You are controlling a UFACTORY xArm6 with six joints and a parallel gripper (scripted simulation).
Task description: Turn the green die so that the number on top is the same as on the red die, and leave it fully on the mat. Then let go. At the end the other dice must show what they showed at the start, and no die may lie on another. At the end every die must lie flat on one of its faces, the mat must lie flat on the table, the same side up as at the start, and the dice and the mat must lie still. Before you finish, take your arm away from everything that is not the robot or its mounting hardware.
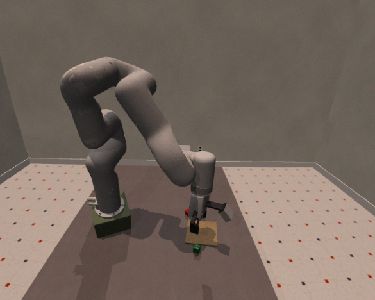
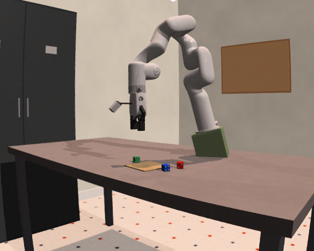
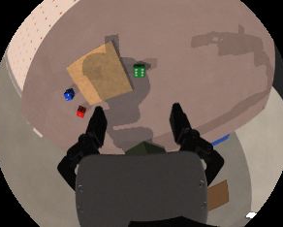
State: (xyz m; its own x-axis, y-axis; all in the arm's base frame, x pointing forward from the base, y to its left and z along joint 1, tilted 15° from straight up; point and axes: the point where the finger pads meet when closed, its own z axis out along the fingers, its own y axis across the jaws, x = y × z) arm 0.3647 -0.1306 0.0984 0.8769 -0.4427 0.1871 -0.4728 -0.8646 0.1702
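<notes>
My hand is 10 mm to the left of the green die and 140 mm above it. Round my hand: red die (10 mm behind, 220 mm to the left, 140 mm below); then tan mat (40 mm ahead, 90 mm to the left, 150 mm below); then blue die (60 mm ahead, 200 mm to the left, 140 mm below).
</notes>
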